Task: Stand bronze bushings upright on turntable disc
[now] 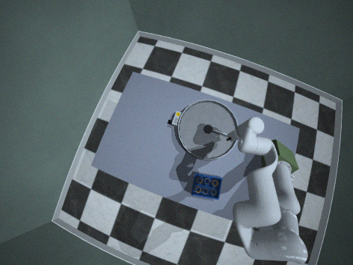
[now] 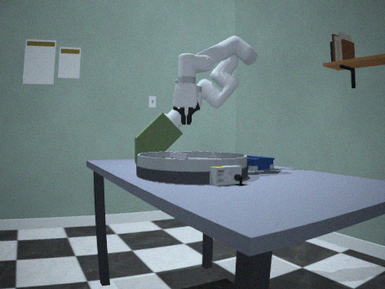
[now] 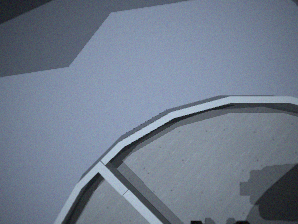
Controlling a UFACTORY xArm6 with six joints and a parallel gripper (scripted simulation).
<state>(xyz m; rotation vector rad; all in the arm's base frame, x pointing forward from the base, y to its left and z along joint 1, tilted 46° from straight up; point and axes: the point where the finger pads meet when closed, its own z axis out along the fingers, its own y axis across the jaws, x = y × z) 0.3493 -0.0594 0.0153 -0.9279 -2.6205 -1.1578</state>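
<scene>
Right now my hand is 33 cm to the right of the blue crate, 19 cm above it and 3 cm past it. Also, from my hand: round turntable disc: 17 cm below, 14 cm ahead, 2 cm to the right; turntable: 17 cm below, 16 cm ahead, 2 cm to the right.
</scene>
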